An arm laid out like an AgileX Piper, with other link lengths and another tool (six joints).
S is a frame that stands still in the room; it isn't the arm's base.
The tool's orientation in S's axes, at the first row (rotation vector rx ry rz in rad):
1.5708 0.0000 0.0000
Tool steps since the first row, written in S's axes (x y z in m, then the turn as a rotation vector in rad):
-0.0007 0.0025 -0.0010 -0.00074 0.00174 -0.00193
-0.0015 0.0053 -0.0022 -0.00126 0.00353 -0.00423
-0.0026 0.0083 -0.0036 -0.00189 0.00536 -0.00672
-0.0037 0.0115 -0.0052 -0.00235 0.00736 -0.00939
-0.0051 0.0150 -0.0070 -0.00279 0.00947 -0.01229
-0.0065 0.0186 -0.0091 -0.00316 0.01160 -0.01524
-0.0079 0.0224 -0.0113 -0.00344 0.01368 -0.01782
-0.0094 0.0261 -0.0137 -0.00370 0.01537 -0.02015
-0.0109 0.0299 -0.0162 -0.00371 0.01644 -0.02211
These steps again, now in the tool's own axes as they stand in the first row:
-0.0007 -0.0010 -0.0025 -0.00074 -0.00193 -0.00174
-0.0015 -0.0022 -0.0053 -0.00126 -0.00423 -0.00353
-0.0026 -0.0036 -0.0083 -0.00189 -0.00672 -0.00536
-0.0037 -0.0052 -0.0115 -0.00235 -0.00939 -0.00736
-0.0051 -0.0070 -0.0150 -0.00279 -0.01229 -0.00947
-0.0065 -0.0091 -0.0186 -0.00316 -0.01524 -0.01160
-0.0079 -0.0113 -0.0224 -0.00344 -0.01782 -0.01368
-0.0094 -0.0137 -0.0261 -0.00370 -0.02015 -0.01537
-0.0109 -0.0162 -0.0299 -0.00371 -0.02211 -0.01644

